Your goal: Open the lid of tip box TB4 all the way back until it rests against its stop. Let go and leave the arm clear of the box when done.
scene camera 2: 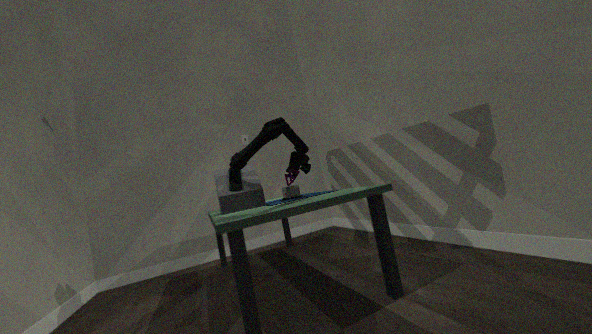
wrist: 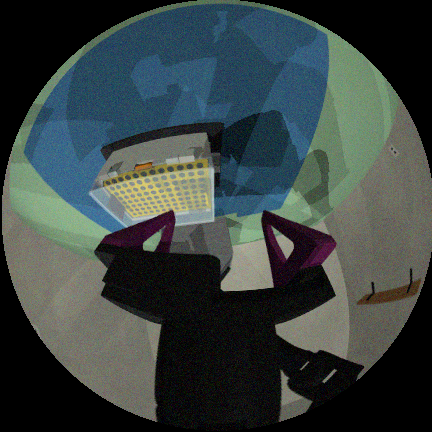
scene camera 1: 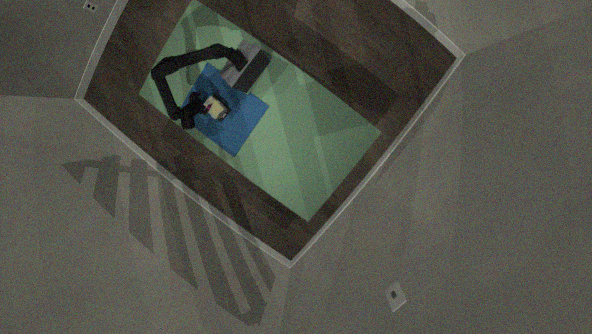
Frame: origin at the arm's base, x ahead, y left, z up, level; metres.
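Seen in the pictures: gripper, between the fingertips: (scene camera 2: pixel 289 184) (wrist: pixel 217 214) (scene camera 1: pixel 206 99); arm's base, origin of its link: (scene camera 2: pixel 235 179) (scene camera 1: pixel 239 60).
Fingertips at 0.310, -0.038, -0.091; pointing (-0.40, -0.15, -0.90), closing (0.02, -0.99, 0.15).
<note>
Offsets run from my fingertips to a thing's top centre, as dx, dy, dz. "spot": to the spot under its first point. Level surfaces: height alone.
The tip box {+0.011, +0.063, -0.009} (scene camera 1: pixel 217 108) (scene camera 2: pixel 290 192) (wrist: pixel 160 148) stands on the blue mat, with a pale grey body, a dark base and a yellow tip rack inside. Its clear lid {spot: -0.024, +0.026, -0.009} (wrist: pixel 195 220) lies over the yellow rack and looks closed. An orange catch (wrist: pixel 143 166) and pale tabs show on the box's side in the wrist view. I cannot read a TB4 label. My gripper (scene camera 1: pixel 207 106) (scene camera 2: pixel 290 182) (wrist: pixel 217 214) is open and empty, with magenta fingers. It is tilted, just above and beside the box. In the wrist view the left fingertip is close to the lid's edge; I cannot tell whether they touch.
The blue mat {dz -0.086} (scene camera 1: pixel 250 117) (scene camera 2: pixel 320 193) (wrist: pixel 170 35) lies on the green table (scene camera 1: pixel 300 170) (scene camera 2: pixel 325 201) (wrist: pixel 350 90). The grey block (scene camera 1: pixel 254 71) (scene camera 2: pixel 241 200) (wrist: pixel 217 240) under the arm's base stands near the mat. A brown wall rack (wrist: pixel 390 294) shows beyond the table.
</note>
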